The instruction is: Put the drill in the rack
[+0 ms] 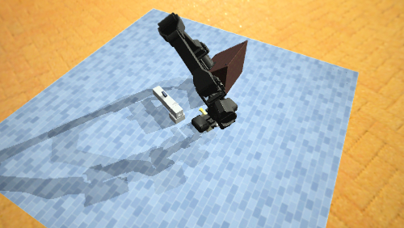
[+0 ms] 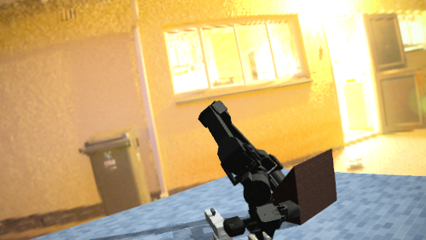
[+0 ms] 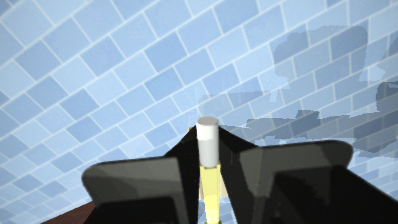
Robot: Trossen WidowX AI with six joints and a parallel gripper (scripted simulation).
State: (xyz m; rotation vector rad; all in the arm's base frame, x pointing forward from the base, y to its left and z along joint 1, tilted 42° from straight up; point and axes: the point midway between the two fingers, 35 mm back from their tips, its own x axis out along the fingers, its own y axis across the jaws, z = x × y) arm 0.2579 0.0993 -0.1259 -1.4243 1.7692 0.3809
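Now: the drill 4 cm to the right of my gripper tip, 3 cm above it and 2 cm behind it. Also, from my gripper tip: rack (5 cm to the right, 2 cm behind, 1 cm below); key (25 cm to the right, 2 cm behind, 2 cm above).
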